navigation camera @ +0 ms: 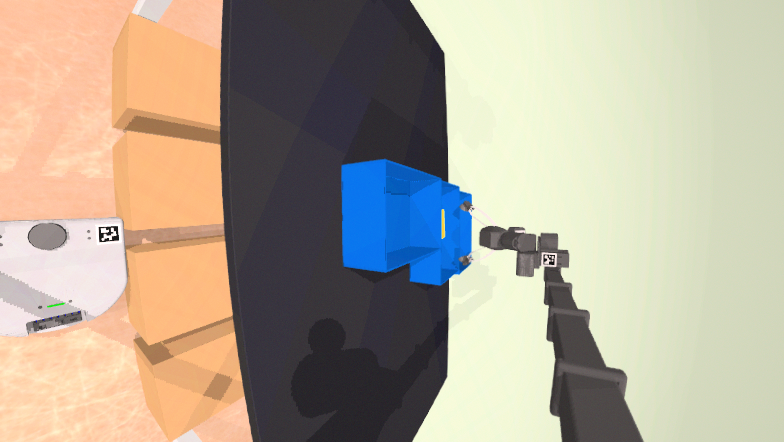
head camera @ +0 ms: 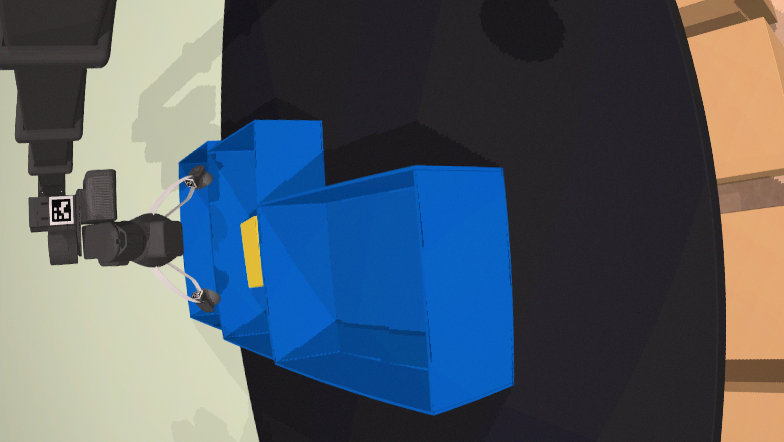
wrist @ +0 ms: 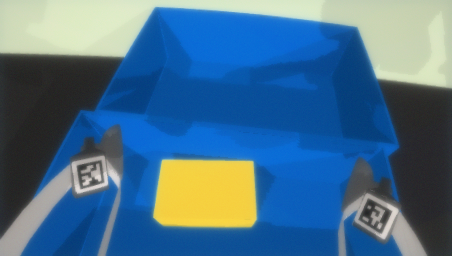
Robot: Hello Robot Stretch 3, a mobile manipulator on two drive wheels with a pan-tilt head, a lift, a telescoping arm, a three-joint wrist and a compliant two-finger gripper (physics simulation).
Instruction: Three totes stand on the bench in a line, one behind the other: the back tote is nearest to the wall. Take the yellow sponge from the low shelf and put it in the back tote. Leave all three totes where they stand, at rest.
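Places are measured from the robot's base along level axes (x up, y ahead, z left), in millimetres.
Pixels of known places: gripper, fingertip midpoint: (navigation camera: pixel 462 232) (head camera: pixel 207 238) (wrist: pixel 234 160); robot's base, origin of the base link: (navigation camera: pixel 48 234).
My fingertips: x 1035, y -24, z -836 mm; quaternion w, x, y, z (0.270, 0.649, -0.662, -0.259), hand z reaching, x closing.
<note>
For each thing: its top centre in the pictures, then the offset to it from my fingertips. Level surfaces: height alone.
- yellow sponge, middle of its top: (wrist: pixel 206 187) (head camera: pixel 251 253) (navigation camera: pixel 441 224) dx -72, dy +26, dz +0 mm
- blue middle tote, middle of its top: (wrist: pixel 210 243) (head camera: pixel 232 243) (navigation camera: pixel 451 231) dx -20, dy +10, dz +57 mm
- blue back tote, middle of its top: (wrist: pixel 251 58) (head camera: pixel 194 238) (navigation camera: pixel 466 231) dx -20, dy -7, dz -143 mm
- blue front tote, middle of its top: (head camera: pixel 325 292) (navigation camera: pixel 419 214) dx -20, dy +69, dz +306 mm
- black bench, its level: dx -120 mm
The yellow sponge (head camera: pixel 252 252) (navigation camera: pixel 443 224) (wrist: pixel 206 192) lies inside the blue middle tote (head camera: pixel 288 142) (navigation camera: pixel 425 271) (wrist: pixel 150 130); the front tote's rim partly hides it in the head view. The blue back tote (head camera: pixel 196 274) (navigation camera: pixel 466 241) (wrist: pixel 260 40) stands by the wall, and no object shows inside it in the wrist view. The blue front tote (head camera: pixel 469 274) (navigation camera: pixel 363 214) stands nearest the bench's front edge. My gripper (head camera: pixel 206 238) (navigation camera: pixel 466 233) (wrist: pixel 234 160) is open and empty. Its fingers are spread wide above the back part of the line, one to each side of the sponge in the wrist view.
The totes stand on the black bench (head camera: pixel 576 219) (navigation camera: pixel 274 247). The pale wall (head camera: pixel 126 356) (navigation camera: pixel 658 109) is behind them. Orange-brown boxes (head camera: pixel 752 274) (navigation camera: pixel 170 181) stand along the bench's front. My arm (head camera: pixel 49 98) (navigation camera: pixel 592 378) reaches along the wall side.
</note>
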